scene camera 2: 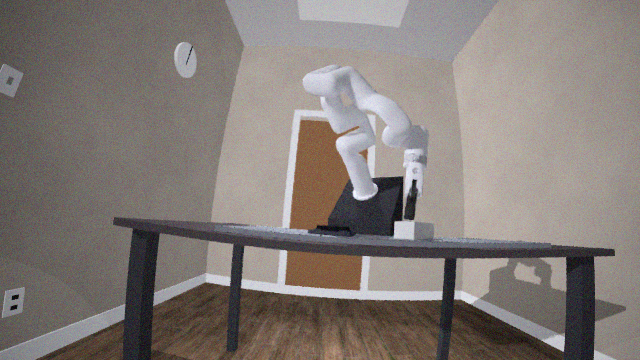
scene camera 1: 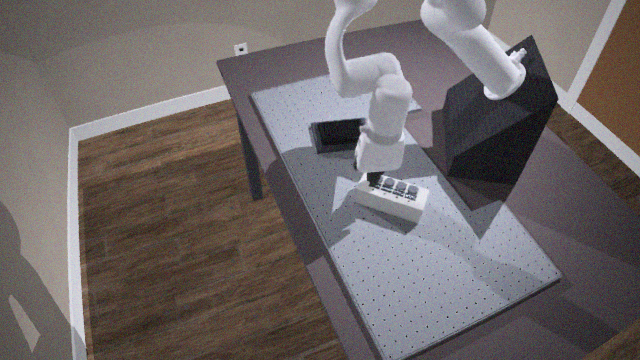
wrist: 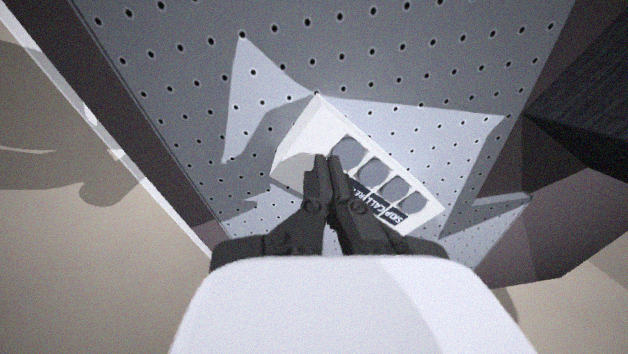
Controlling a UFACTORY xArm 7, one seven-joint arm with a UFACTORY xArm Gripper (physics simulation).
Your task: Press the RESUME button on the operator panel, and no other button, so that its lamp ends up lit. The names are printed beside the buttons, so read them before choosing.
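Pixels of known places: gripper, fingertip midpoint: point(scene camera 2: 408, 219) point(scene camera 1: 372, 180) point(wrist: 323, 170); arm's base at its link origin: point(scene camera 2: 365, 191) point(scene camera 1: 505, 81).
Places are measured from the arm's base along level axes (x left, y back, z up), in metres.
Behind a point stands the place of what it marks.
The white operator panel point(scene camera 1: 390, 207) @(x 0.045, y -0.428, z -0.177 m) point(scene camera 2: 413, 230) @(x -0.033, y -0.472, z -0.176 m) point(wrist: 322, 132) @(x -0.050, y -0.423, z -0.150 m) has a row of grey round buttons. In the wrist view the RESUME button point(wrist: 349, 151) @(x -0.030, y -0.409, z -0.147 m) is at the upper left end; its label is hidden behind the fingers. The RETRY button point(wrist: 375, 171) @(x -0.005, y -0.394, z -0.147 m), its label partly covered, the CALL button point(wrist: 395, 187) @(x 0.019, y -0.380, z -0.147 m) and the SKIP button point(wrist: 414, 203) @(x 0.047, y -0.364, z -0.147 m) follow. My gripper point(scene camera 1: 373, 183) @(x -0.025, y -0.432, z -0.142 m) point(scene camera 2: 409, 218) @(x -0.025, y -0.432, z -0.142 m) point(wrist: 323, 170) @(x -0.025, y -0.432, z -0.142 m) is shut and empty, pointing down. Its tips are very close above the panel, at the lower-left edge of RESUME in the wrist view; contact cannot be told. No lit lamp is visible; the RESUME lamp cannot be made out.
The panel stands on a perforated grey board point(scene camera 1: 425, 280) @(x 0.231, y -0.482, z -0.202 m) point(wrist: 280, 45) @(x -0.110, y -0.432, z -0.202 m) on the dark table point(scene camera 1: 400, 37) @(x -0.587, y 0.202, z -0.215 m) point(scene camera 2: 280, 246) @(x -0.415, y -0.570, z -0.228 m). A black tray-like object point(scene camera 1: 340, 135) @(x -0.227, y -0.374, z -0.177 m) point(scene camera 2: 332, 230) @(x -0.264, y -0.416, z -0.189 m) lies behind the gripper in scene camera 1. The large black arm base block point(scene camera 1: 492, 135) @(x 0.090, y -0.149, z -0.050 m) point(scene camera 2: 367, 212) @(x -0.027, y -0.101, z -0.107 m) stands to the right there.
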